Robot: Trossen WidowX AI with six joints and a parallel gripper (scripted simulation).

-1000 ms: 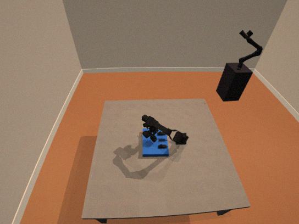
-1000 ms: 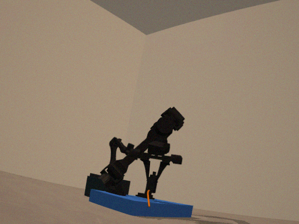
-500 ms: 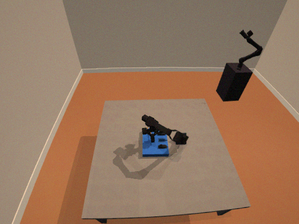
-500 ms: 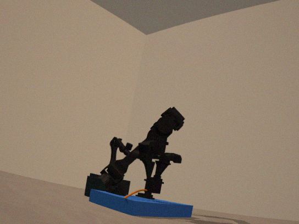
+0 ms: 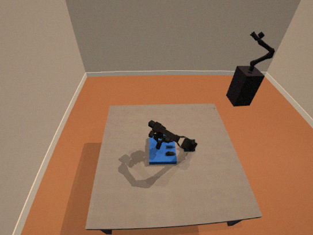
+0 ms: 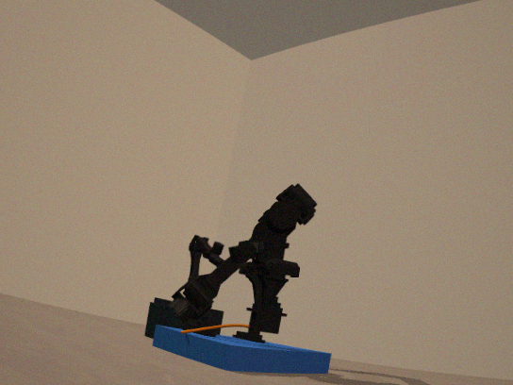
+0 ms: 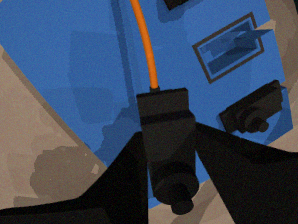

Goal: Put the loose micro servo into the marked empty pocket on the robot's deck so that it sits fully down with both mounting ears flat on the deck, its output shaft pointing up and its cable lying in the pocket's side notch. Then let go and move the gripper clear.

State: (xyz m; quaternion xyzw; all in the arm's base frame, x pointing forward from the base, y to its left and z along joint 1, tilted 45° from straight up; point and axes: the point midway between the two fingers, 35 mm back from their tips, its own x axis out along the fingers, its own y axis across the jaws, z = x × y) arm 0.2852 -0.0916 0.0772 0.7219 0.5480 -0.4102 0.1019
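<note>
My gripper tip is now 1 cm short of the blue deck and 10 cm above it.
</note>
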